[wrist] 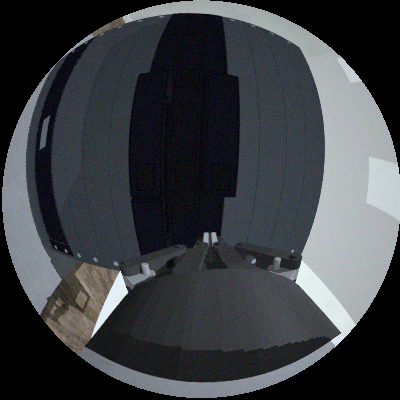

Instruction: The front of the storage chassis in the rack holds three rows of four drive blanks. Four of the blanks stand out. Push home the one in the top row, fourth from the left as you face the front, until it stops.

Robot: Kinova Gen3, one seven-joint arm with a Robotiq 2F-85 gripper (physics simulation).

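Places are measured from the arm's base along level axes (x ahead, y left, z up), in millimetres.
Pixels of known places: gripper, fingertip midpoint: (209, 239).
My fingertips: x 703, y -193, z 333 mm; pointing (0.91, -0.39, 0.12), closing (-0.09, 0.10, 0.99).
For each thing: its top centre in the pictures, then the offset to it from my fingertips. "spot": a spot on its surface instead.
- storage chassis, surface spot: (192, 42) spot: 36 mm ahead, 253 mm left, 30 mm down
- long blank, middle of its top: (222, 137) 42 mm ahead, 112 mm left, 13 mm up
The storage chassis (192, 42) is a near-black band running up the middle of the wrist view, turned on its side, with its rows as upright strips. In the right strip, which looks like the top row, a long blank (222, 130) stands out with a stepped edge. Below it in the same strip, a blank (213, 212) sits farther back and is partly hidden by my fingers. Another blank (146, 130) stands out in the left strip. My gripper (209, 239) is shut and empty, its pale fingertips over the lower end of the right strip. Contact cannot be told.
Grey rack panels (272, 135) (95, 150) flank the chassis on both sides. A black strip (44, 165) with a pale label runs along the far left. Wooden floor (92, 285) shows at the lower left. A pale wall lies on the right.
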